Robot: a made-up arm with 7 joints. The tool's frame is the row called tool.
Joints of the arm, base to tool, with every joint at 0 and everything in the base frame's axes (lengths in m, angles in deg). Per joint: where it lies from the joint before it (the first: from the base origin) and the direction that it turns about. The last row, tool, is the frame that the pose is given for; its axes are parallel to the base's.
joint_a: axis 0 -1 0 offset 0 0 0.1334
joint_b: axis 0 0 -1 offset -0.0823 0.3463 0.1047
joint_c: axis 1 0 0 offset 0.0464 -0.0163 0.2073
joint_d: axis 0 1 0 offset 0.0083 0.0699 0.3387
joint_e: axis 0 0 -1 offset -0.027 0.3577 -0.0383
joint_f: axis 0 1 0 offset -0.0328 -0.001 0.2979
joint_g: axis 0 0 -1 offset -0.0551 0.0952 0.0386
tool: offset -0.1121 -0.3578 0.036
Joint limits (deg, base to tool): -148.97..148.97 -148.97..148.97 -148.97..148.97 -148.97..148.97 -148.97..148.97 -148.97..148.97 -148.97..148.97
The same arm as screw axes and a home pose.
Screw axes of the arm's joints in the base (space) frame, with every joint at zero. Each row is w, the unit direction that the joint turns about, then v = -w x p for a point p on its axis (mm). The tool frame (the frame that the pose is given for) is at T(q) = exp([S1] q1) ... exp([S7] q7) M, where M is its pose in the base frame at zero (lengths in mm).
S1: w 0 -1 0 v 133.4 0 0
S2: w 0 0 -1 v -346.3 -82.3 0
S3: w 1 0 0 v 0 445.4 -330
S4: w 0 1 0 v -784.1 0 -27.6
S5: w 0 0 -1 v -757.6 -54.6 0
S6: w 0 1 0 v -1043.7 0 -87.4
S7: w 0 0 -1 v -851.8 -142.5 0
M: xyz -254.6 494 1118.3 (mm) quaternion w x y z 1 0 0 0
Joint limits (deg, base to tool): -148.97..148.97 -148.97..148.97 -148.97..148.97 -148.97..148.97 -148.97..148.97 -148.97..148.97 -148.97..148.97

